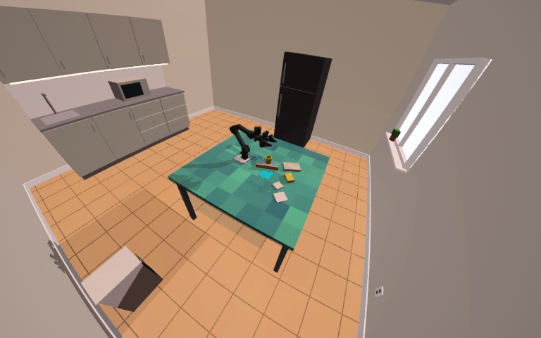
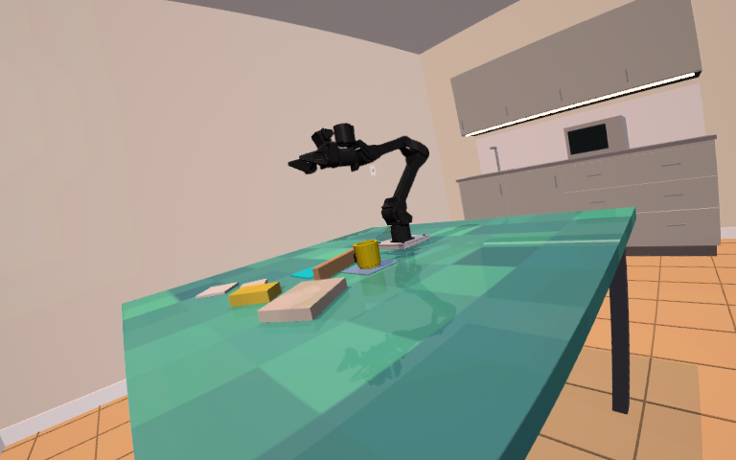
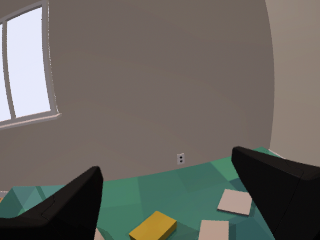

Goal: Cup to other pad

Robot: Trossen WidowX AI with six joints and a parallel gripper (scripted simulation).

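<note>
My gripper tip is 11 cm past the lilac pad, 11 cm to the right of it and 35 cm above it. Round my gripper tip: yellow block: 20 cm ahead, 4 cm to the left, 33 cm below; beige block: 13 cm ahead, 21 cm to the left, 33 cm below; brown wooden bar: 6 cm behind, 3 cm to the left, 33 cm below.
</note>
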